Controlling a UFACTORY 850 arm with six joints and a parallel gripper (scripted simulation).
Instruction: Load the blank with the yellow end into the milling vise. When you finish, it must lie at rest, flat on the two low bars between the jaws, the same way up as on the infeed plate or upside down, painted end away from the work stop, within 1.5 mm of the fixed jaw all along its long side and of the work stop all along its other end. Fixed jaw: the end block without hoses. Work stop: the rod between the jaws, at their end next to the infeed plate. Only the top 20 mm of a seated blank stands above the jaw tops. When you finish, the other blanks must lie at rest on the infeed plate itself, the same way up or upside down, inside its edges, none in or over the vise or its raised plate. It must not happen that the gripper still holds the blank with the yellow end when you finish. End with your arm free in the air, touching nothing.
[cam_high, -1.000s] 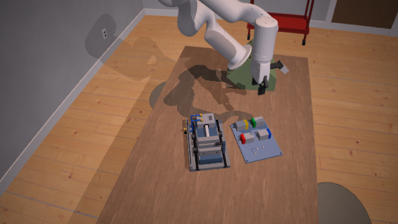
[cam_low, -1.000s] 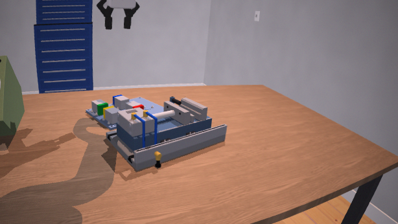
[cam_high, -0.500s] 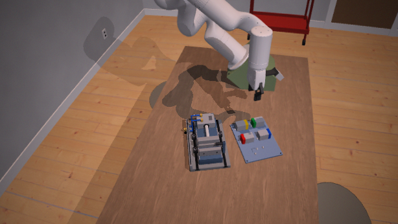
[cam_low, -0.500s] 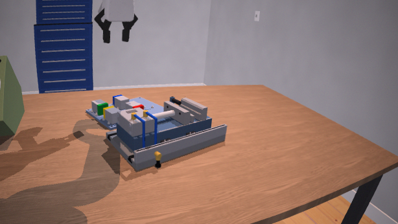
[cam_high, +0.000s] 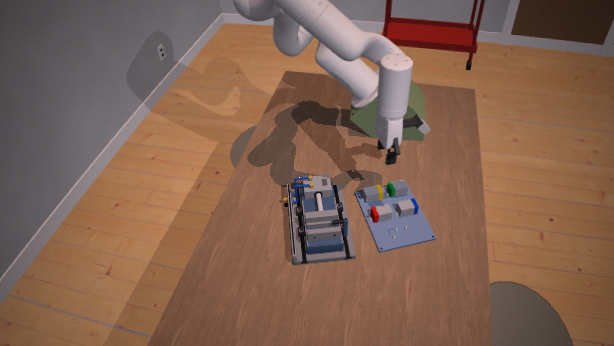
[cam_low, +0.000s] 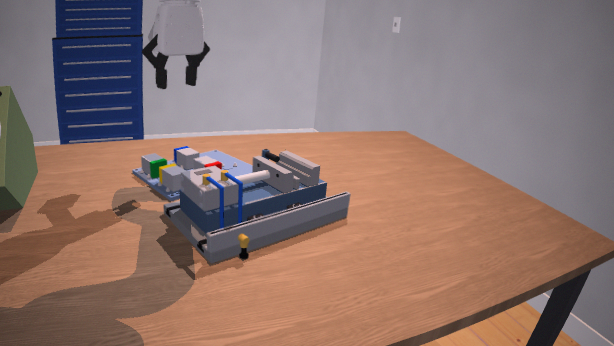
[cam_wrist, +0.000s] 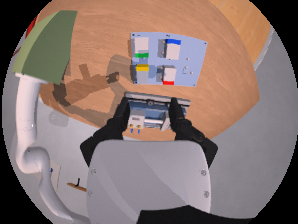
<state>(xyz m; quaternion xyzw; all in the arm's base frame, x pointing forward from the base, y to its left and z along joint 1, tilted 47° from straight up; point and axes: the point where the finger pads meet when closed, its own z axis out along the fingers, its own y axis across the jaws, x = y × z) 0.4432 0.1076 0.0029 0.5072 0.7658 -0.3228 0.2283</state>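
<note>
Now: the yellow-ended blank 20 cm below my hand, 3 cm to the right of it and 1 cm behind it. From my hand the other things lie so: green-ended blank (20 cm below, 5 cm to the left, 5 cm behind); red-ended blank (20 cm below, 7 cm ahead); blue-ended blank (20 cm below, 9 cm to the left, 4 cm ahead).
</note>
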